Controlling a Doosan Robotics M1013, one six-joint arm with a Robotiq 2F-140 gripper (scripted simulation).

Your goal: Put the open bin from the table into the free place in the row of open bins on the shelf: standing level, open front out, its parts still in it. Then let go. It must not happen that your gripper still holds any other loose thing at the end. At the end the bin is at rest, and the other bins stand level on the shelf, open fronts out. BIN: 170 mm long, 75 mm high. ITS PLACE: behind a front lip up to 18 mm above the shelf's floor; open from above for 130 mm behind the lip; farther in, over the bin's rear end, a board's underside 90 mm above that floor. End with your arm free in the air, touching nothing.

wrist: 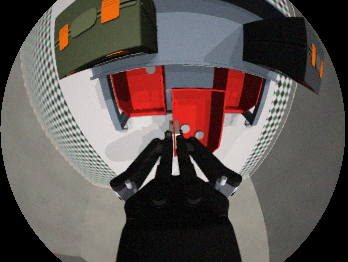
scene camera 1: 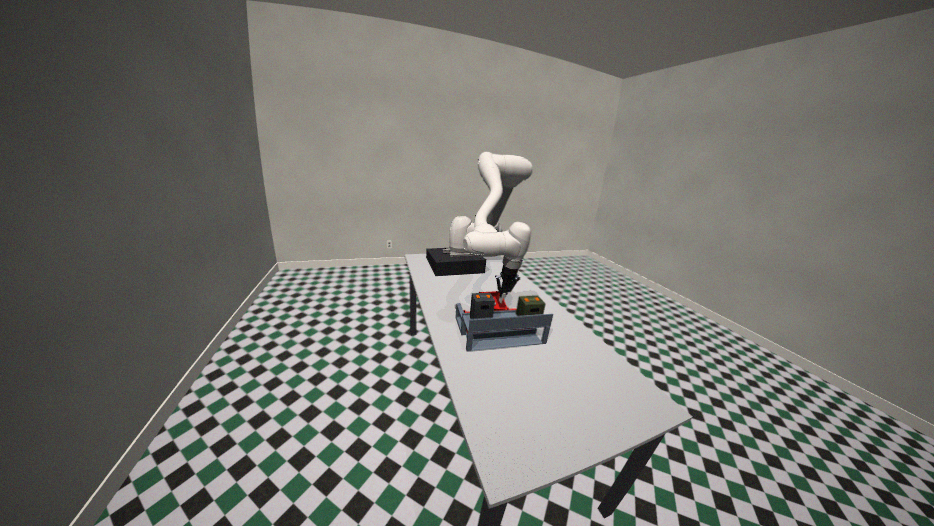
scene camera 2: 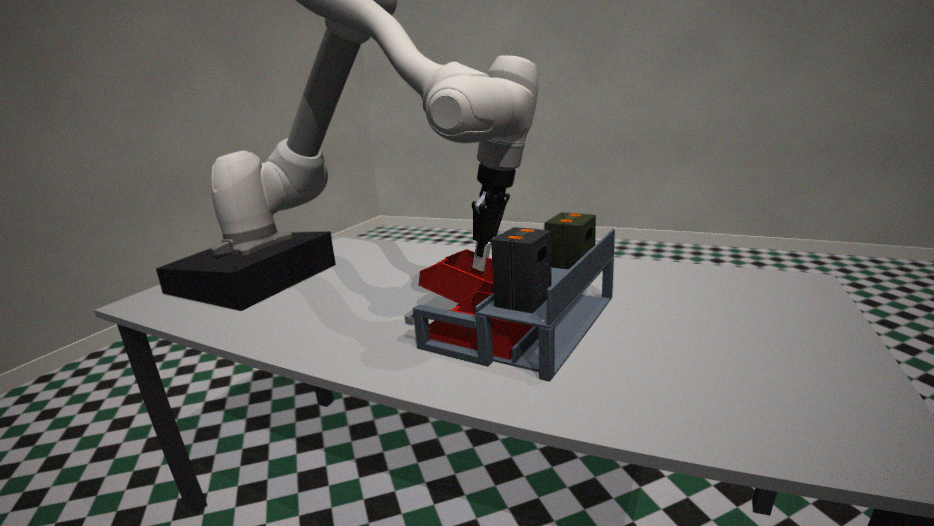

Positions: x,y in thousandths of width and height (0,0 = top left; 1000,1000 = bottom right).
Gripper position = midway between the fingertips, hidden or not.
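Note:
Gripper visible at (scene camera 2: 513,510) and (wrist: 499,483). A red bin at (scene camera 2: 487,529); a red bin at (wrist: 395,357); a red bin at (scene camera 2: 541,636).

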